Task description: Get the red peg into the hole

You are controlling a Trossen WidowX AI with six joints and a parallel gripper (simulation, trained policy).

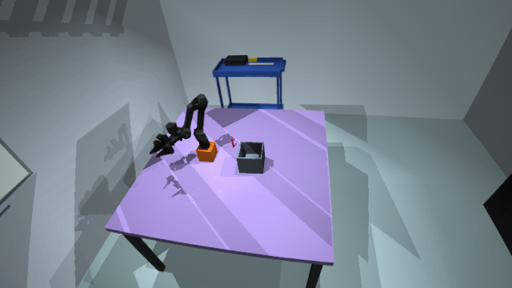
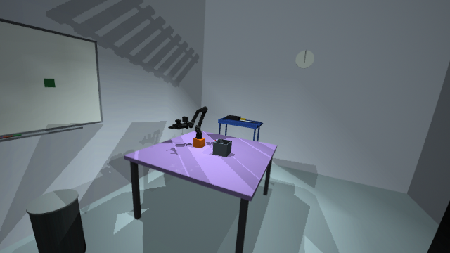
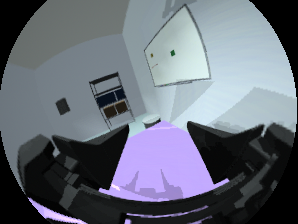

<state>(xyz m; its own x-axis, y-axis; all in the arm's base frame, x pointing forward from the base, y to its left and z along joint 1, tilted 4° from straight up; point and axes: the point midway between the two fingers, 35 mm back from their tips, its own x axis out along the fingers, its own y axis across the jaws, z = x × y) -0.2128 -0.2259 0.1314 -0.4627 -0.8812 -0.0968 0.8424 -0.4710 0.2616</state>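
My gripper tip is now 390 mm short of the red peg, 370 mm to the right of it and 210 mm above it. Round my gripper tip: pale plate: 560 mm ahead, 200 mm to the left, 200 mm below.
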